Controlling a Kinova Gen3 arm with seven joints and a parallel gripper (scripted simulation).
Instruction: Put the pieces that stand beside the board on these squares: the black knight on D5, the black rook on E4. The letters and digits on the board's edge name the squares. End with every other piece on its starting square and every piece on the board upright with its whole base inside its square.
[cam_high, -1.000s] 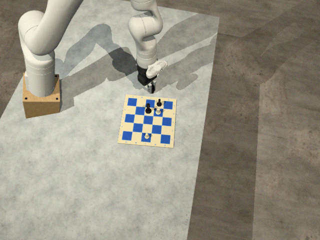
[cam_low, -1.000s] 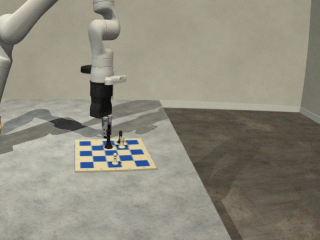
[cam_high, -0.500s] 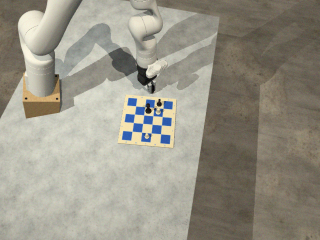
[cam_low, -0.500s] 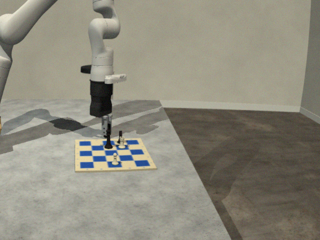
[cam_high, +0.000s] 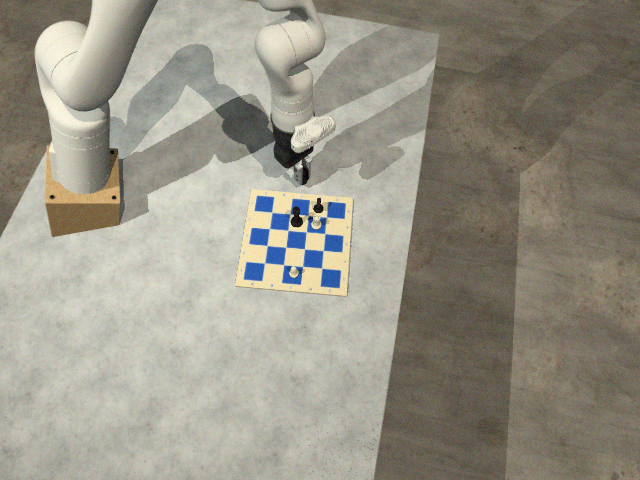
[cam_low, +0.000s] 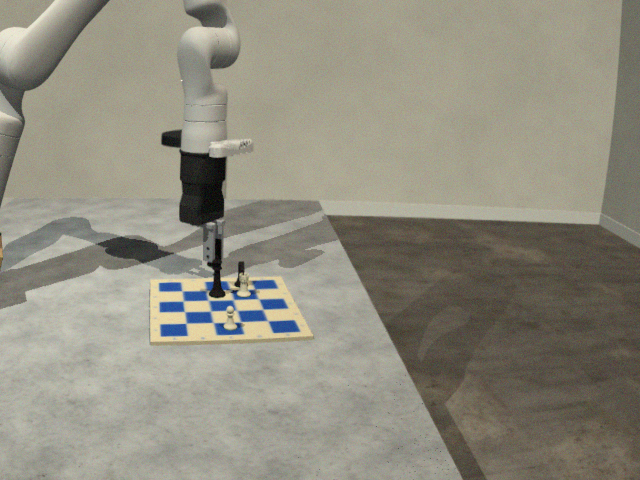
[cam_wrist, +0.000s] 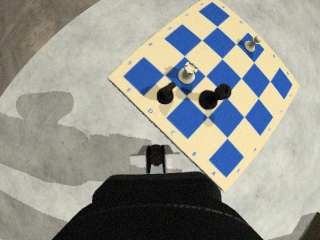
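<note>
My hand is 4 cm short of the white rook, 9 cm to the left of it and 3 cm above it. From my hand the other things lie so: white pawn 1 cm ahead, 21 cm to the right, 3 cm below; then cream chessboard 13 cm to the right, 4 cm below; then black rook 1 cm below.
</note>
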